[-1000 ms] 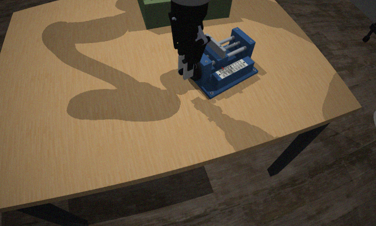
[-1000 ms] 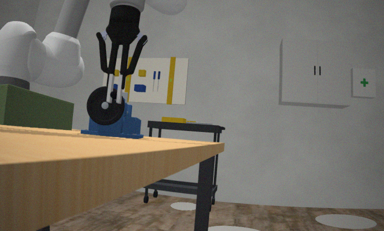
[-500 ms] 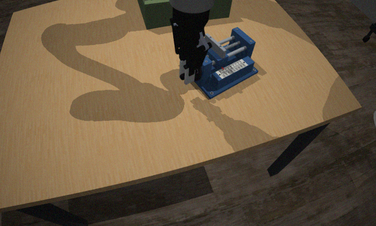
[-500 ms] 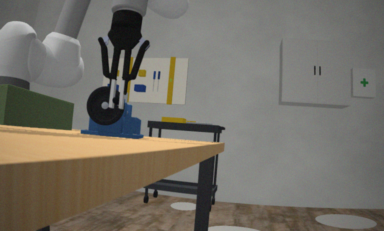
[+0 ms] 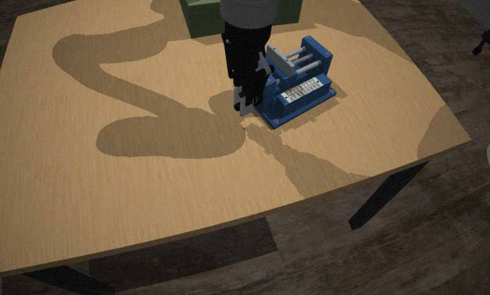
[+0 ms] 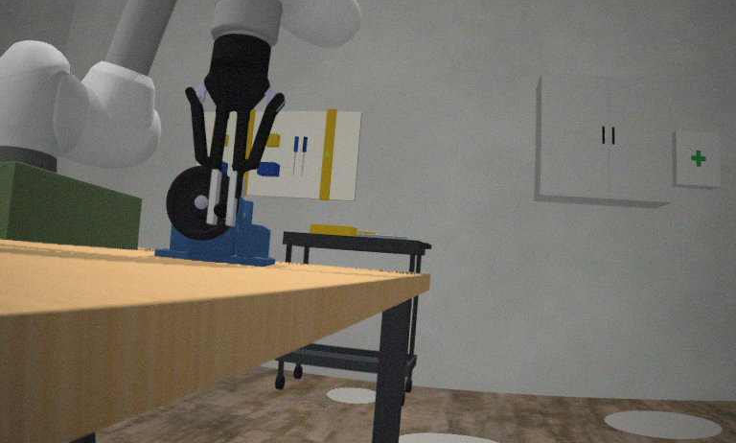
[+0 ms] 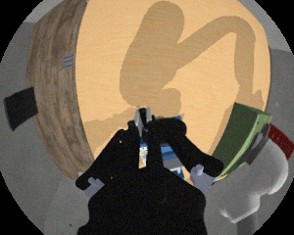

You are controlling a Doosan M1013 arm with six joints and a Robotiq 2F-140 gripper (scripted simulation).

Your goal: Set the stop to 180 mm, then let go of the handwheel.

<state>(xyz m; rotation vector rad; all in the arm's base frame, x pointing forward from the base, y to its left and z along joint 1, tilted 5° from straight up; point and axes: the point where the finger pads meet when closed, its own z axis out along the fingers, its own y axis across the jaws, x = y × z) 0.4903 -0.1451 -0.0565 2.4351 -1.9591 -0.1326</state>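
The handwheel lies 2 cm to the left of my hand, 1 cm below it and 1 cm behind it. Round my hand: stop plate (11 cm to the left, 5 cm behind, 1 cm above).
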